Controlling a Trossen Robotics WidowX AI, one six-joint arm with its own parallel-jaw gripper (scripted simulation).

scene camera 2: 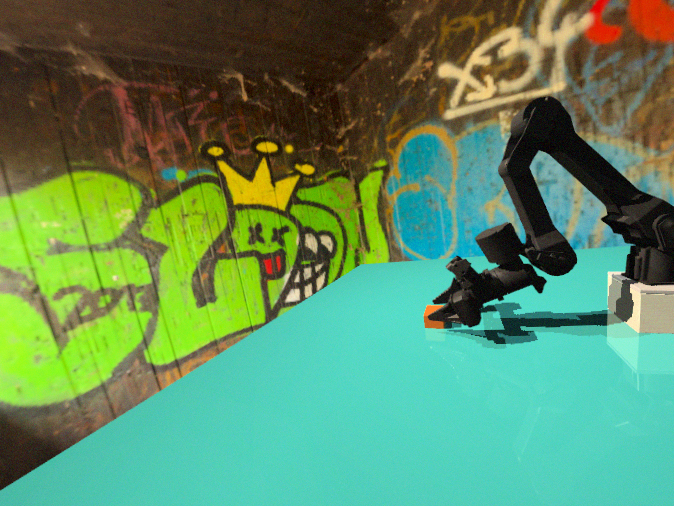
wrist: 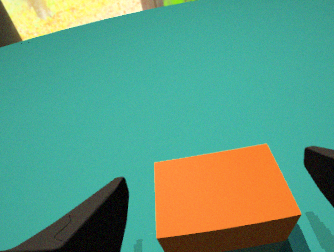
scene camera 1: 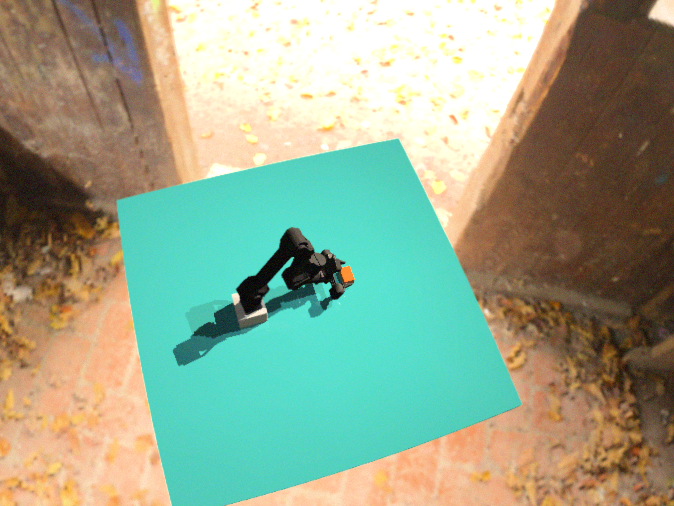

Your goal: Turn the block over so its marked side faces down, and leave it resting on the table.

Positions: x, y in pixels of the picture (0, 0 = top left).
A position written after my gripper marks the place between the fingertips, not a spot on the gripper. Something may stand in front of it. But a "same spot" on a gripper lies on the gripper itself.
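You can see my gripper in the wrist view, in scene camera 2, and in scene camera 1 (349, 273) as well. It's the same spot on my gripper (wrist: 104, 214) as on the gripper (scene camera 2: 438, 308).
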